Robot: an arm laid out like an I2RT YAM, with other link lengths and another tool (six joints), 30 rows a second.
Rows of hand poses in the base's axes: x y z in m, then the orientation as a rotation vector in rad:
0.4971, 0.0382, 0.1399, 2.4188, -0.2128, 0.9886
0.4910, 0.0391, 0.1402, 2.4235, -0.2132, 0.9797
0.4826, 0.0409, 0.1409, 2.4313, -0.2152, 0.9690
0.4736, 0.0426, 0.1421, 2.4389, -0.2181, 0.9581
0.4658, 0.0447, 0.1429, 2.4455, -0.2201, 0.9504
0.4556, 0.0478, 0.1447, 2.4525, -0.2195, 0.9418
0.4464, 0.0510, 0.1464, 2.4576, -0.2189, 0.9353
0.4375, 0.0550, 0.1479, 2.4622, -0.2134, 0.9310
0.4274, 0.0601, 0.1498, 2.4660, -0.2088, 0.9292
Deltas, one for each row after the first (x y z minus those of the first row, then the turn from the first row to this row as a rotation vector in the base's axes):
-0.0061, 0.0009, 0.0003, 0.0023, 0.0070, -0.0014
-0.0145, 0.0027, 0.0010, 0.0075, 0.0155, -0.0032
-0.0235, 0.0044, 0.0022, 0.0128, 0.0239, -0.0057
-0.0313, 0.0065, 0.0030, 0.0176, 0.0301, -0.0070
-0.0415, 0.0096, 0.0048, 0.0218, 0.0374, -0.0068
-0.0507, 0.0128, 0.0065, 0.0247, 0.0430, -0.0066
-0.0596, 0.0168, 0.0080, 0.0261, 0.0479, -0.0029
-0.0697, 0.0219, 0.0099, 0.0276, 0.0508, 0.0008

